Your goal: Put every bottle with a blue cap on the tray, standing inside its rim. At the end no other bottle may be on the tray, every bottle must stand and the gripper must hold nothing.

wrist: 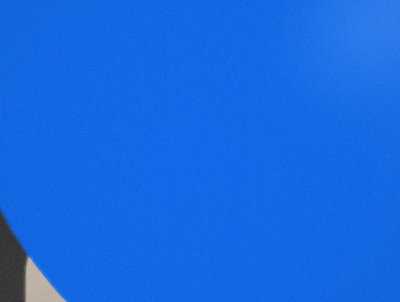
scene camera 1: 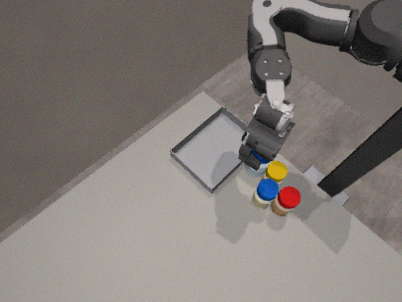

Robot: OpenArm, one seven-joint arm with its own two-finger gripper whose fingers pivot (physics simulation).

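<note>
My gripper (scene camera 1: 257, 159) is shut on a bottle with a blue cap (scene camera 1: 256, 170) (wrist: 200, 150), just right of the tray (scene camera 1: 204, 147). The cap fills most of the wrist view, and the fingers partly hide the bottle in the scene view. It appears slightly raised; the exact gap below it cannot be judged. A second blue-capped bottle (scene camera 1: 267, 191) stands in front of the held one. A yellow-capped bottle (scene camera 1: 276, 171) stands behind it, close to the held bottle, and a red-capped bottle (scene camera 1: 288, 198) stands to its right. No bottle shows on the visible part of the tray.
The grey tray has a low raised rim and lies near the back corner of the pale table (scene camera 1: 135, 215). The arm reaches in from the upper right and covers the tray's right corner. A dark post (scene camera 1: 367, 152) rises beyond the table's right edge.
</note>
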